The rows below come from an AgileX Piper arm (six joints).
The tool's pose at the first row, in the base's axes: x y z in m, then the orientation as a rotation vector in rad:
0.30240, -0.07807, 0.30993, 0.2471, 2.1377, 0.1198
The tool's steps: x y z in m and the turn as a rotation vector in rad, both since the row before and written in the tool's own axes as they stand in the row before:
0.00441, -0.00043, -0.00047, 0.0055, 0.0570, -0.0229
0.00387, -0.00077, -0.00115, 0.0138, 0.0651, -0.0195
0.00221, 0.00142, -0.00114, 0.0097, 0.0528, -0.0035
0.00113, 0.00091, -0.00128, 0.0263, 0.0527, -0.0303
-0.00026, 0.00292, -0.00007, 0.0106, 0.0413, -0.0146
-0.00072, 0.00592, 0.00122, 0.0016, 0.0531, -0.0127
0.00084, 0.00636, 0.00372, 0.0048, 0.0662, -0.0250
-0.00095, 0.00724, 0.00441, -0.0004, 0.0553, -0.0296
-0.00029, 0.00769, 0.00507, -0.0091, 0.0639, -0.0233
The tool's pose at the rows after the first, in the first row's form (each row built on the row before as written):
0.29961, -0.07750, 0.30650, 0.2248, 2.1971, 0.1088
0.29634, -0.07747, 0.30401, 0.2102, 2.2649, 0.0913
0.29424, -0.07567, 0.30328, 0.2112, 2.3186, 0.0849
0.29266, -0.07457, 0.30346, 0.1891, 2.3757, 0.0453
0.29316, -0.07172, 0.30394, 0.1774, 2.4187, 0.0300
0.29521, -0.06599, 0.30390, 0.1639, 2.4727, 0.0273
0.29755, -0.05965, 0.30084, 0.1361, 2.5407, 0.0164
0.30149, -0.05263, 0.29803, 0.0991, 2.5976, 0.0092
0.30488, -0.04505, 0.29404, 0.0662, 2.6621, 0.0160

